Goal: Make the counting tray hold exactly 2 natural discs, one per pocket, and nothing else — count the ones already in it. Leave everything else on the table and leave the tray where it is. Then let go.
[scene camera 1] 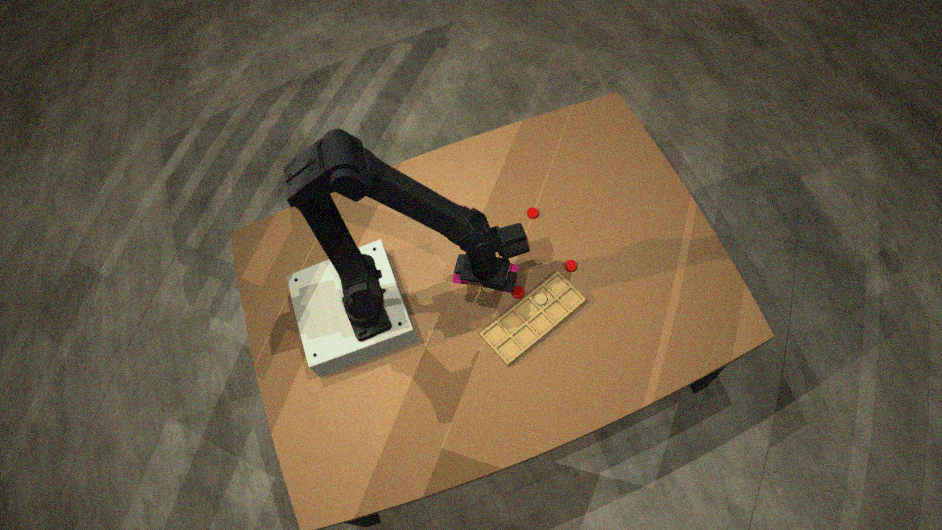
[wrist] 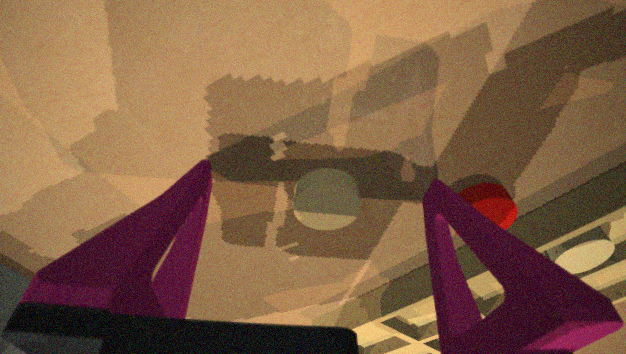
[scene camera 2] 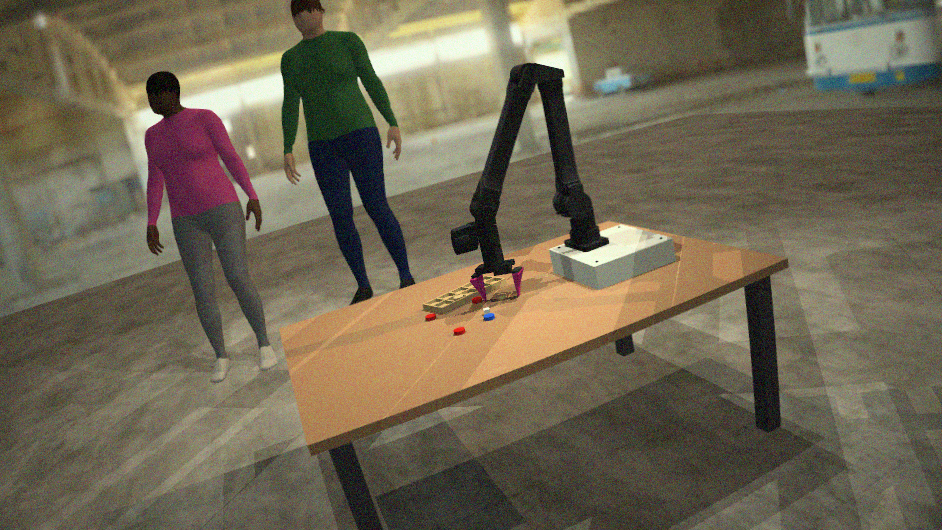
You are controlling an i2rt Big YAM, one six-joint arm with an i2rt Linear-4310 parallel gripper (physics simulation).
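Observation:
My gripper (scene camera 1: 486,273) (scene camera 2: 501,299) (wrist: 323,180) is open, magenta fingers pointing down, low over the table. A pale round disc (wrist: 327,199) lies on the table between and beyond the fingertips, partly in shadow; the arm hides it in the first scene view. The long wooden counting tray (scene camera 1: 548,330) (scene camera 2: 438,308) (wrist: 565,210) has two rows of pockets and lies beside the gripper. One natural disc (scene camera 1: 540,298) (wrist: 585,256) sits in a pocket of the row nearer the gripper. I see no second disc in the tray.
A red disc (scene camera 1: 518,292) (scene camera 2: 476,299) (wrist: 492,205) lies between the gripper and the tray, close by one finger. Two more red discs (scene camera 1: 571,265) (scene camera 1: 532,212) lie farther off. A blue disc (scene camera 2: 488,316) and a small whitish piece (scene camera 2: 486,310) lie near the gripper.

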